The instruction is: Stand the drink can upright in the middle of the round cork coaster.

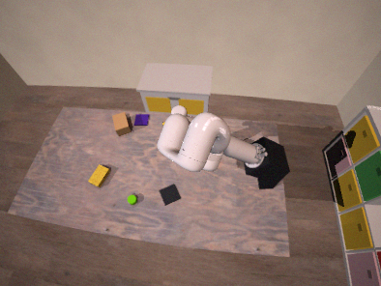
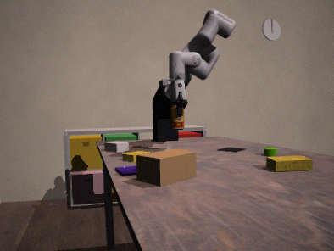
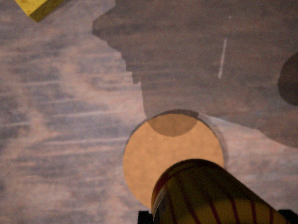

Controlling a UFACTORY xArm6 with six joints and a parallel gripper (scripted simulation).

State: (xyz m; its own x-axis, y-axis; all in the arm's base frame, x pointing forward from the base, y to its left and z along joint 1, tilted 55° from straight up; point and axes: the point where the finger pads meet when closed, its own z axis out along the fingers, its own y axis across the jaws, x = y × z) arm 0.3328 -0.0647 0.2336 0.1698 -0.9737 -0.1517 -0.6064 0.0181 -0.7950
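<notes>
My gripper is now 18 cm above the round cork coaster and 1 cm to the left of it. The rest, counted from my hand: black coaster: 27 cm to the left, 18 cm below, 4 cm behind; drink can: 2 cm below; white block: 31 cm to the right, 17 cm below, 4 cm behind.
</notes>
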